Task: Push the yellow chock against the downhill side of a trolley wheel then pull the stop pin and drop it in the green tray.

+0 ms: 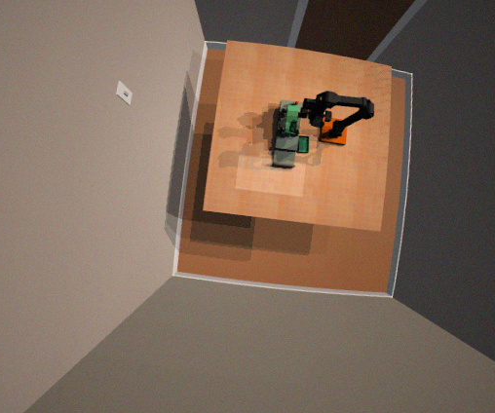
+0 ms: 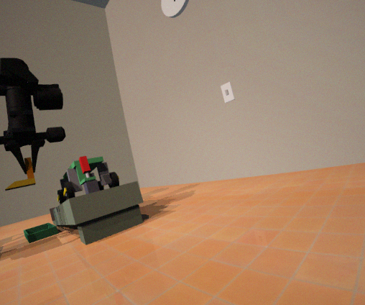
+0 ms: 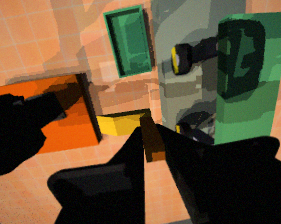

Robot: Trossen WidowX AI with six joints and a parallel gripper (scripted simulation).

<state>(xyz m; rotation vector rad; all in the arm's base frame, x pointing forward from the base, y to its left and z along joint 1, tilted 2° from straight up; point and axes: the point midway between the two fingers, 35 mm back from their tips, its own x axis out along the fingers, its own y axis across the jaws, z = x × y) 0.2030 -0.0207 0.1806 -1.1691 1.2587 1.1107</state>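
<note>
The red-headed stop pin lies 12 cm to the right of my gripper tip, 9 cm ahead of it and 3 cm below it. Also, from my gripper tip: grey ramp 12 cm below, 12 cm ahead; then yellow chock 2 cm behind, 1 cm below; then trolley 12 cm ahead, 5 cm below, 1 cm to the right.
</note>
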